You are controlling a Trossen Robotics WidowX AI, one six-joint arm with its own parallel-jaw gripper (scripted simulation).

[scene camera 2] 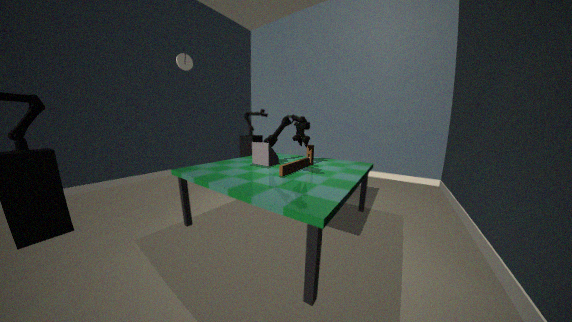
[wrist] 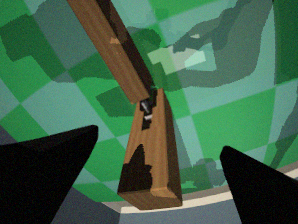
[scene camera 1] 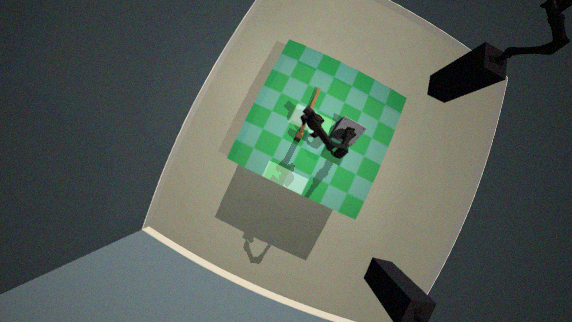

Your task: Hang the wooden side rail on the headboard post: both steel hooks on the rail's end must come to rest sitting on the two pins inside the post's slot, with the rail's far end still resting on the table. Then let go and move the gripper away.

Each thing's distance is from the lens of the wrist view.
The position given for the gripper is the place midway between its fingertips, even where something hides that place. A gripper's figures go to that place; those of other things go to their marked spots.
gripper (wrist: 162,143): 0.10 m
headboard post (wrist: 150,179): 0.13 m
